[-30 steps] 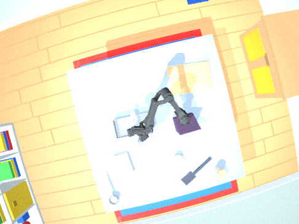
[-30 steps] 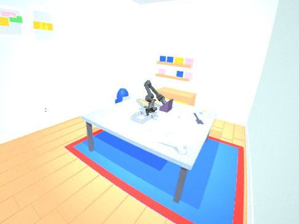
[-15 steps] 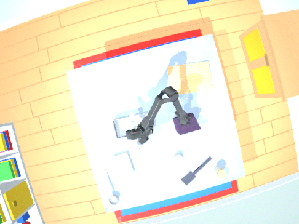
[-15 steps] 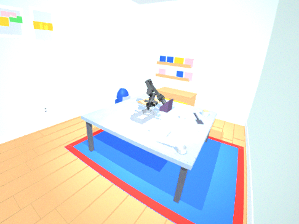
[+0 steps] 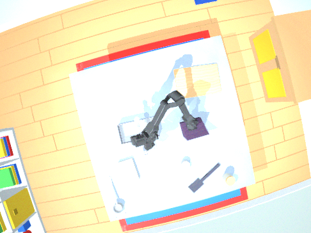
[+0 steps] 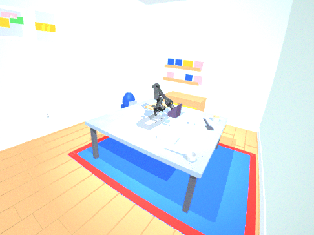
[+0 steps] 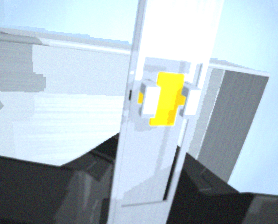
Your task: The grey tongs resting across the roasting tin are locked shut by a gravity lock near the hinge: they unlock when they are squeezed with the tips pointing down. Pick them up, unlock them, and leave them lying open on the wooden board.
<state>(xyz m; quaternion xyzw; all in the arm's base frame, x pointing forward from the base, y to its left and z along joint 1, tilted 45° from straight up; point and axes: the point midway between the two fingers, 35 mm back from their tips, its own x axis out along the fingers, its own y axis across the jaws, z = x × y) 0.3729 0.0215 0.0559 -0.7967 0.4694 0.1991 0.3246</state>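
The yellow lock piece is 2 cm behind my gripper tip, 4 cm to the left of it and 3 cm above it. Round my gripper tip: roasting tin: 1 cm ahead, 4 cm to the right, 8 cm below; white slab: 17 cm ahead, 27 cm to the left, 9 cm below; wooden board: 54 cm behind, 30 cm to the right, 10 cm below.
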